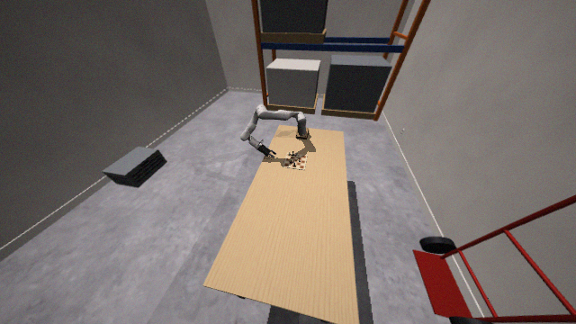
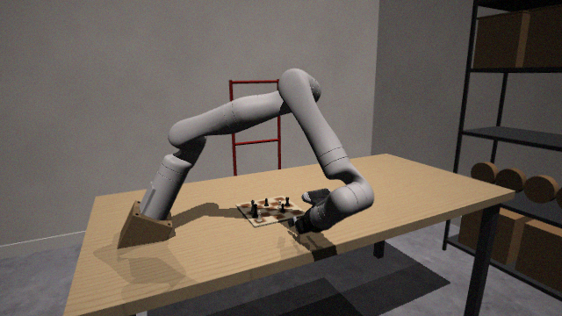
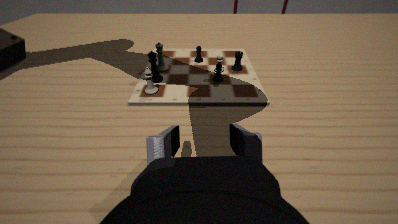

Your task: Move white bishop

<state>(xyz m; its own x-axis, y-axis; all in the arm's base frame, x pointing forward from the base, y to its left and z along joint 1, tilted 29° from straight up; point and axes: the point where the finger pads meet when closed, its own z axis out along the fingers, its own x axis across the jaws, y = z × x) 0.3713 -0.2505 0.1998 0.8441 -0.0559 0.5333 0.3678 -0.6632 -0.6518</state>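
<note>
The white bishop lies 70 mm behind my hand, 150 mm to the left of it and 20 mm below it. From my hand the other things lie so: black piece: 70 mm behind, 190 mm to the left, 20 mm below; chessboard: 20 mm ahead, 220 mm to the left, 50 mm below.
</note>
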